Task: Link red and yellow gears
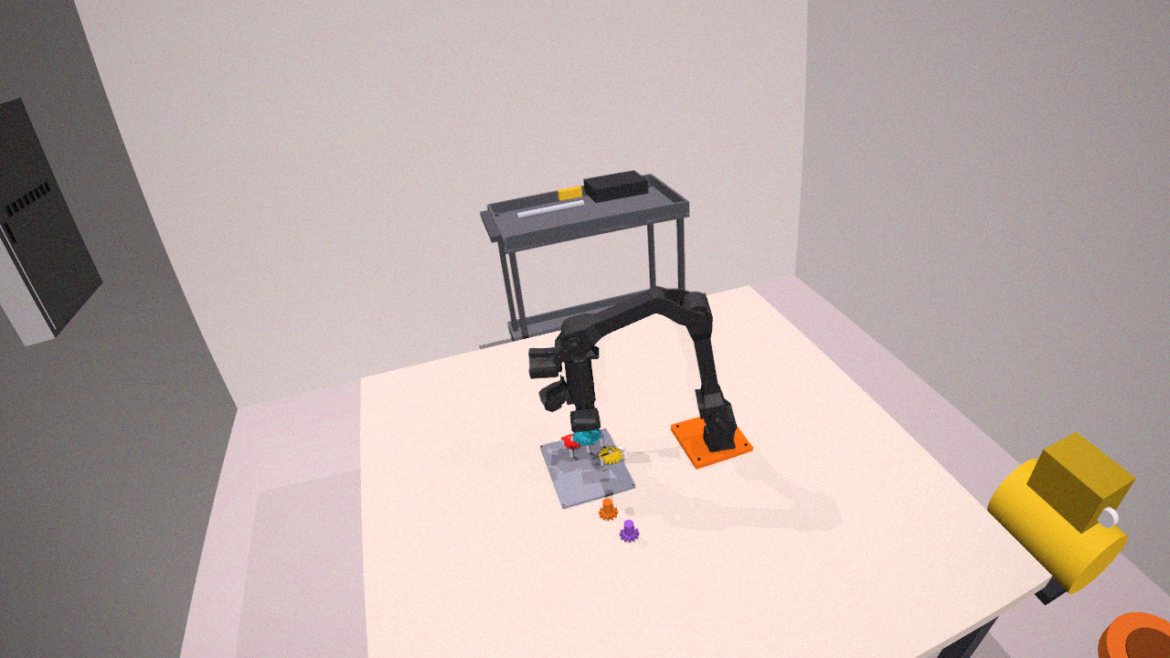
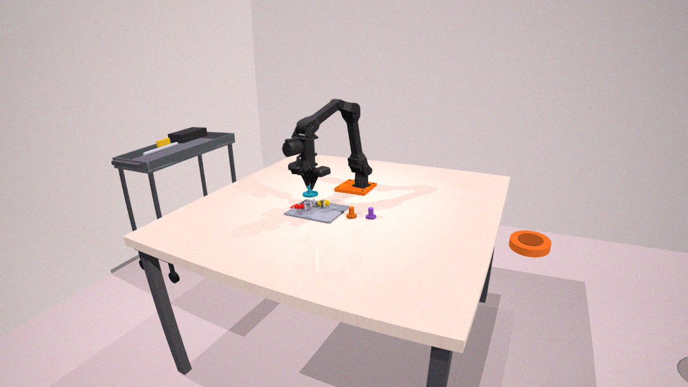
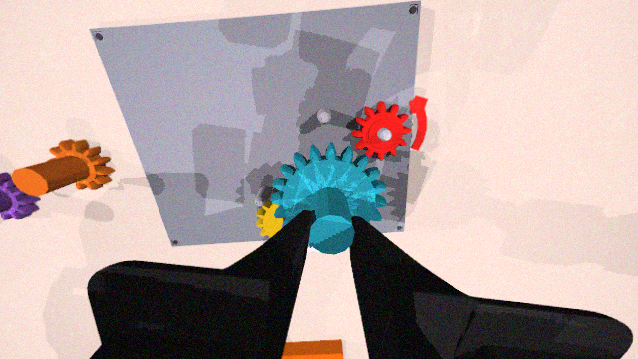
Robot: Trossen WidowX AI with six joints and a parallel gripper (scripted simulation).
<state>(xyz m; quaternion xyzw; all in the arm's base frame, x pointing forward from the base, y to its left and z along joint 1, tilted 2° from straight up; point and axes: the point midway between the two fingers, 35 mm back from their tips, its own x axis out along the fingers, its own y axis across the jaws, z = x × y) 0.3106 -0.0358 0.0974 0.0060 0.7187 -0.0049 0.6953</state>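
Right now my gripper tip is 7 cm above the red gear, 4 cm to the left of it and 3 cm short of it. Also, from my gripper tip: yellow gear: 7 cm below, 5 cm behind, 3 cm to the left; small orange gear: 19 cm to the left, 7 cm below, 2 cm behind; teal gear: 1 cm below.
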